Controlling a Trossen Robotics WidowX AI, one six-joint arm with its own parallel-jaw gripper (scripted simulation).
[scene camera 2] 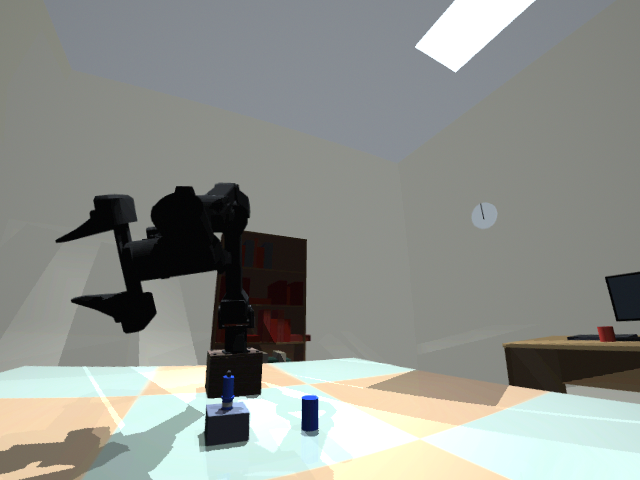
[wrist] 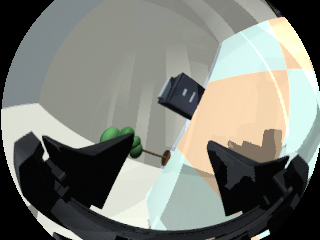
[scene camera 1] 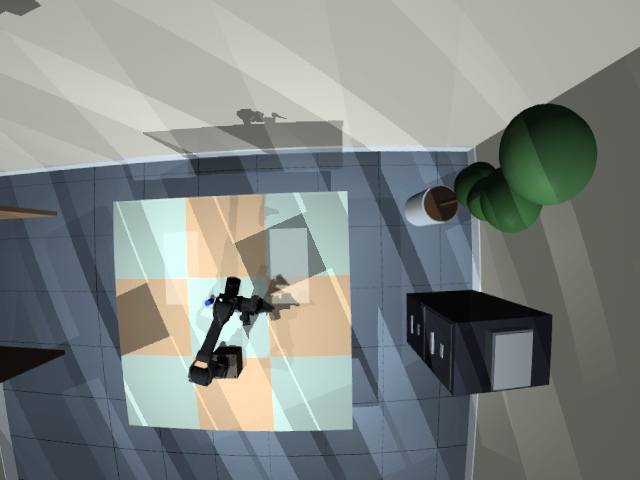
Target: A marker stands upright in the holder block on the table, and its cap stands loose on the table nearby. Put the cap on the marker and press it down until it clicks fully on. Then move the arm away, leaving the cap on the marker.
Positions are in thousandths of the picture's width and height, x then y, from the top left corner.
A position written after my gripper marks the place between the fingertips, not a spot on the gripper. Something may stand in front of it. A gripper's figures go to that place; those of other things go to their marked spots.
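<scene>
So you can picture it, there's a dark holder block (scene camera 2: 365, 893) that's 0.48 m from the lens, and my gripper (scene camera 2: 101, 566) is 0.48 m from the lens too.
</scene>
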